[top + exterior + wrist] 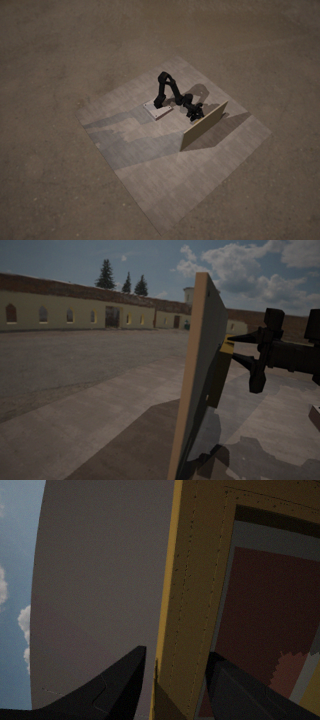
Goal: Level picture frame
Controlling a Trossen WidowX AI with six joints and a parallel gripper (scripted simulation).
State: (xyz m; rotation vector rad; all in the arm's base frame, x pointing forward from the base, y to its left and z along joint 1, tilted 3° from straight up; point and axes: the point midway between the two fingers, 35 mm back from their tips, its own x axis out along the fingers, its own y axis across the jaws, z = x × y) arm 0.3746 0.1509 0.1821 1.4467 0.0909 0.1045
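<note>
My gripper tip is 1 cm short of the picture frame, 1 cm to the left of it and 5 cm above it. Round my gripper tip: wall panel (2 cm ahead, 1 cm to the right, 6 cm below).
</note>
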